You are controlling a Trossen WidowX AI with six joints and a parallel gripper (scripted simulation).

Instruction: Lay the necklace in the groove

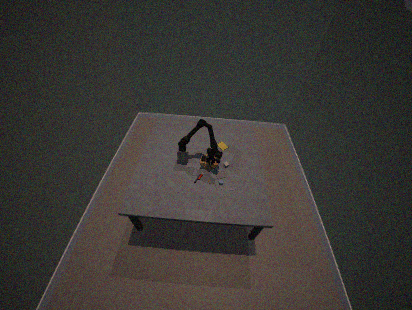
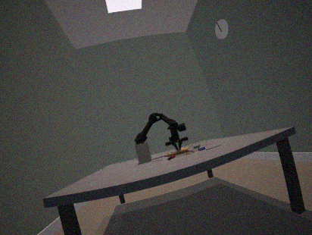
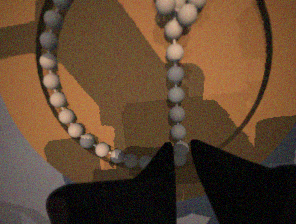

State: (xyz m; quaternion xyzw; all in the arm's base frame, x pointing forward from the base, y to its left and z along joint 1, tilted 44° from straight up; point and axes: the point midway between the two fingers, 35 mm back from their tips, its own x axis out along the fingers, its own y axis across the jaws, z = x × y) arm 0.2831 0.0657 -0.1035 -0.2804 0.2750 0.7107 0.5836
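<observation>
Now: gripper tip 120 mm short of the grey flat piece, 100 mm to the left of it and 10 mm above it. Round my gripper tip: red tool 80 mm behind, 170 mm to the right, 10 mm below; bluish piece 130 mm ahead, 190 mm to the right, 10 mm below; yellow object 100 mm ahead, 320 mm to the left, 10 mm below.
</observation>
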